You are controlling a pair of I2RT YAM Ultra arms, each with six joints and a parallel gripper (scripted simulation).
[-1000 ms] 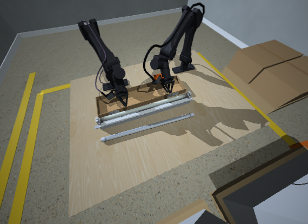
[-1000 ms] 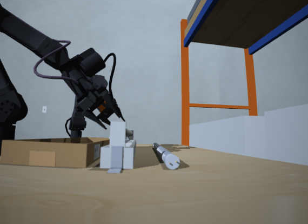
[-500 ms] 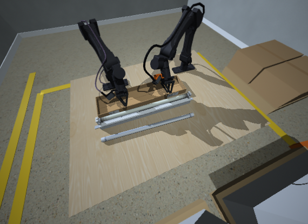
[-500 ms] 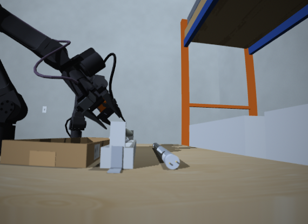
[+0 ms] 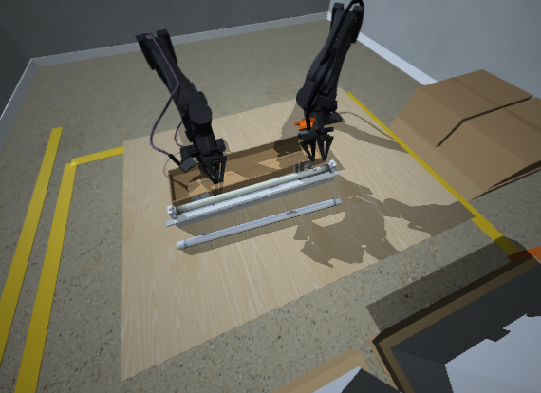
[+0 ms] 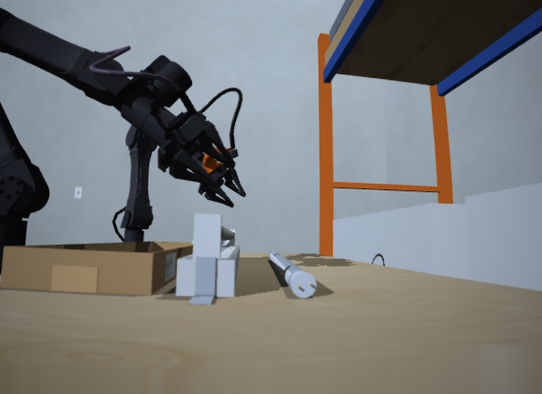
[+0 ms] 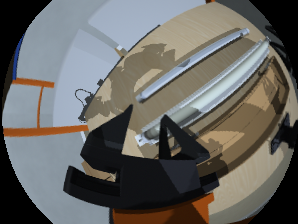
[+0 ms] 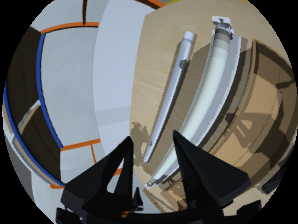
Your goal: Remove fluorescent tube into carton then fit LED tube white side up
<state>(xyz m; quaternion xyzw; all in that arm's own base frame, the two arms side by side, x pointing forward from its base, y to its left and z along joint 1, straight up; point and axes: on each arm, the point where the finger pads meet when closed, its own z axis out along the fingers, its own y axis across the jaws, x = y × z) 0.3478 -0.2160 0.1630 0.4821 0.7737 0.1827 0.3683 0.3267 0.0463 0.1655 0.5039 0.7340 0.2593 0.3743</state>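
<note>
Right now my left hand is 21 cm to the left of the old fluorescent tube, 10 cm above it and 2 cm past it. Also, from my left hand: brown carton (21 cm to the right, 16 cm behind, 14 cm below); then white fixture (21 cm to the right, 11 cm below, 2 cm behind); then LED tube (23 cm to the right, 15 cm below, 10 cm ahead).
</note>
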